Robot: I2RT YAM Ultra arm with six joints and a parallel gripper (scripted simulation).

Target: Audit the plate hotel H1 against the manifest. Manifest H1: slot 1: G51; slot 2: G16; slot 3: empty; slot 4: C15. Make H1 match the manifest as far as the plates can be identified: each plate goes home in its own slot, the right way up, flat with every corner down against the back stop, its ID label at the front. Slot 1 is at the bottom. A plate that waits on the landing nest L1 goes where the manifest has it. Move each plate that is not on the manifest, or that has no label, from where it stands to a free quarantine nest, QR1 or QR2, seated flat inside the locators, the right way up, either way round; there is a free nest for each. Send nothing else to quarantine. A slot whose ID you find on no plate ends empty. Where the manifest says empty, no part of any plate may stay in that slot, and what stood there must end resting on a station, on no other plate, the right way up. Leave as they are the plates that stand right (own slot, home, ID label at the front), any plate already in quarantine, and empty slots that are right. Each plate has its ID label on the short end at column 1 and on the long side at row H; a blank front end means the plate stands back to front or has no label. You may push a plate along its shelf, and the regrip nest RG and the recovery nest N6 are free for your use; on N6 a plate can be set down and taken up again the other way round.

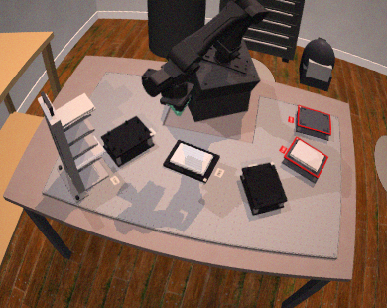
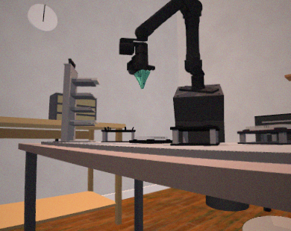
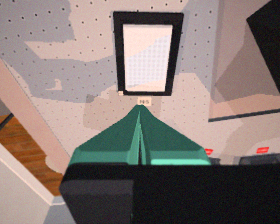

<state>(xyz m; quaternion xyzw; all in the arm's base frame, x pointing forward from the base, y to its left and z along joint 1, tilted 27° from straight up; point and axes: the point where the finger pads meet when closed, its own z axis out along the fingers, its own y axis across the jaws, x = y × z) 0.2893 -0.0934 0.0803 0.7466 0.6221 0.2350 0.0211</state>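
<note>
Right now the recovery nest N6 is 24 cm below my hand, 4 cm to the left of it and 1 cm behind it. Round my hand: RG label 24 cm below, 14 cm to the right, 10 cm behind; black regrip nest 20 cm to the right, 19 cm below, 1 cm behind; N6 tag 24 cm below, 15 cm to the left.
</note>
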